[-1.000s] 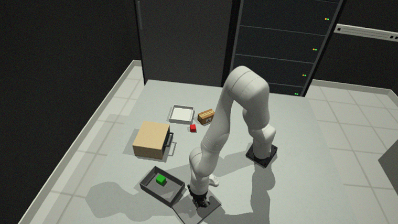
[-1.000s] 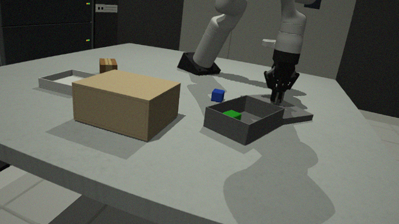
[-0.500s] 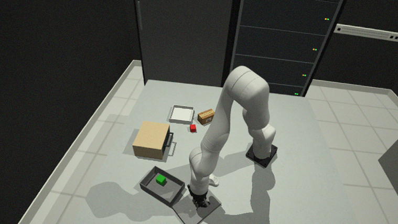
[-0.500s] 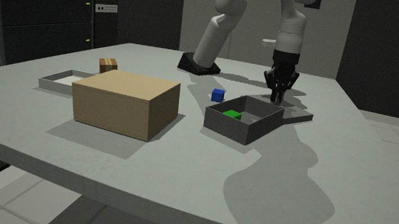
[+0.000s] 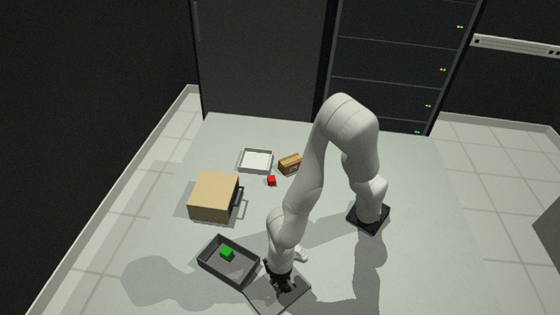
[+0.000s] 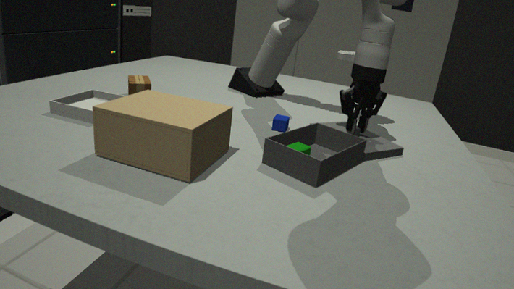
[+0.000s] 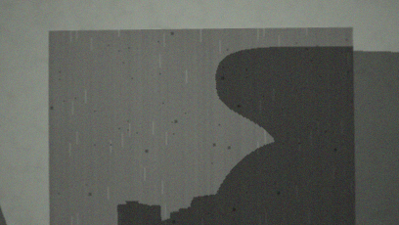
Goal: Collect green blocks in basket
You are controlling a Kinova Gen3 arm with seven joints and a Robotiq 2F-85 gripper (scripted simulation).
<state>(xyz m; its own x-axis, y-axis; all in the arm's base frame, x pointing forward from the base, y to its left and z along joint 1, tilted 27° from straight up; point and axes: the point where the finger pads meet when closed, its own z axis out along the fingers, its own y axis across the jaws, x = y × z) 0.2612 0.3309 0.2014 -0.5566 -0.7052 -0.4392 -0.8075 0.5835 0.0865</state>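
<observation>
My hand is 3 cm above the lid. Round my hand: light wooden cabinet: 34 cm ahead, 28 cm to the right; cabinet drawer: 32 cm ahead, 28 cm to the right; red block: 16 cm ahead, 47 cm to the right, 3 cm below.
</observation>
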